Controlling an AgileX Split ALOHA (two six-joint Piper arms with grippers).
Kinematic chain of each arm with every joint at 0, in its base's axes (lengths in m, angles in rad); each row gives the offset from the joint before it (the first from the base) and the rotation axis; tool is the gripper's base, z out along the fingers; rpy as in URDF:
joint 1: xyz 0 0 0.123 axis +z
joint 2: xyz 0 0 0 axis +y
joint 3: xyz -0.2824 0 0.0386 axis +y
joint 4: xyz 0.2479 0 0.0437 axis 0.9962 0 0.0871
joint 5: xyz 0 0 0 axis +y
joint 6: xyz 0.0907 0 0.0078 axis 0.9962 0 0.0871
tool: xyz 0 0 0 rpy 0 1.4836 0
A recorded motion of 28 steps. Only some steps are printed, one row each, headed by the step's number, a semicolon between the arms.
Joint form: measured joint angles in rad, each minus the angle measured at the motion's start. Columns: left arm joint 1, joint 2, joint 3, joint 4, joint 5, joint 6; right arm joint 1, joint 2, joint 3, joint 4, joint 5, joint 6.
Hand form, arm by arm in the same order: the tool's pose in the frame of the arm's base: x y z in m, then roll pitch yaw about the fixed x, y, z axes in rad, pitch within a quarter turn. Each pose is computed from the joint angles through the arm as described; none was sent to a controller.
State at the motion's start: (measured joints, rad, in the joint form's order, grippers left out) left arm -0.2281 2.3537 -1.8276 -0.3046 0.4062 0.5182; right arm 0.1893 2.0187 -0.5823 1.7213 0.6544 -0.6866
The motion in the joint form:
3: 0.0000 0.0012 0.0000 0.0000 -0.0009 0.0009; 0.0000 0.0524 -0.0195 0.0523 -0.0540 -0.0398
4: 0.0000 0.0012 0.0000 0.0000 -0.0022 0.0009; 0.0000 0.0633 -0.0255 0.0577 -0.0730 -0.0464
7: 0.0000 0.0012 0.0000 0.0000 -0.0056 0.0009; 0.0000 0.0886 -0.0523 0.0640 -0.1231 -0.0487
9: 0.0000 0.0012 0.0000 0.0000 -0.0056 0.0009; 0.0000 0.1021 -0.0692 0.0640 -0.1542 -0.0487
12: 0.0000 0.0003 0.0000 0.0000 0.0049 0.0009; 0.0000 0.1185 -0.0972 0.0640 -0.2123 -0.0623
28: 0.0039 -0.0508 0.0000 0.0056 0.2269 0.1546; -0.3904 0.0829 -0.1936 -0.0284 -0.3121 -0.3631
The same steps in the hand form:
3: 0.5080 -0.1290 0.1420 3.0401 0.7442 2.5898; 0.2480 0.0989 0.0383 2.5531 -0.3217 2.4397
4: 0.5081 -0.1290 0.1421 3.0393 0.7454 2.5897; 0.2494 0.0977 0.0351 2.5698 -0.3100 2.4309
7: 0.5083 -0.1290 0.1423 3.0373 0.7483 2.5893; 0.2561 0.0951 0.0283 2.6068 -0.2772 2.4070
9: 0.5083 -0.1290 0.1423 3.0373 0.7483 2.5893; 0.2603 0.0934 0.0247 2.6279 -0.2552 2.3957
12: 0.5075 -0.1291 0.1421 3.0430 0.7401 2.5902; 0.2678 0.0902 0.0203 2.6596 -0.2042 2.3892
28: 0.4900 -0.1280 0.1572 3.0314 0.5854 2.4034; 0.3101 -0.0321 0.0373 2.6507 0.1044 2.3288

